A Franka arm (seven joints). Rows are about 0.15 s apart.
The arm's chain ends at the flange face. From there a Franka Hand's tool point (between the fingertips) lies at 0.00 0.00 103.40 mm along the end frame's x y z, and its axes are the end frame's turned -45 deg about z.
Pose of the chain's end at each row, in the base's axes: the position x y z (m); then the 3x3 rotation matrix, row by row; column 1 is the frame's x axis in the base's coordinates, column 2 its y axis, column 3 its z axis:
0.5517 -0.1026 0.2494; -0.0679 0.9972 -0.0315; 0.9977 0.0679 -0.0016; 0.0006 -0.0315 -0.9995
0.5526 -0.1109 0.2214; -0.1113 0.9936 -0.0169; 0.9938 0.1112 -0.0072; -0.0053 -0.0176 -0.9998
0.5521 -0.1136 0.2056; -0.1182 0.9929 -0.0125; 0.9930 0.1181 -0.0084; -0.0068 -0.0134 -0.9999
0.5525 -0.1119 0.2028; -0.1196 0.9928 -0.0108; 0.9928 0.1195 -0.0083; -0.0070 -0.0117 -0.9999
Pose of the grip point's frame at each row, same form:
0.5484 -0.1028 0.1461; -0.7531 0.6571 -0.0315; 0.6575 0.7535 -0.0016; 0.0227 -0.0218 -0.9995
0.5509 -0.1116 0.1180; -0.7813 0.6239 -0.0169; 0.6241 0.7814 -0.0072; 0.0087 -0.0162 -0.9998
0.5508 -0.1145 0.1022; -0.7857 0.6185 -0.0125; 0.6186 0.7857 -0.0084; 0.0047 -0.0143 -0.9999
0.5514 -0.1128 0.0994; -0.7866 0.6174 -0.0108; 0.6175 0.7865 -0.0083; 0.0033 -0.0132 -0.9999

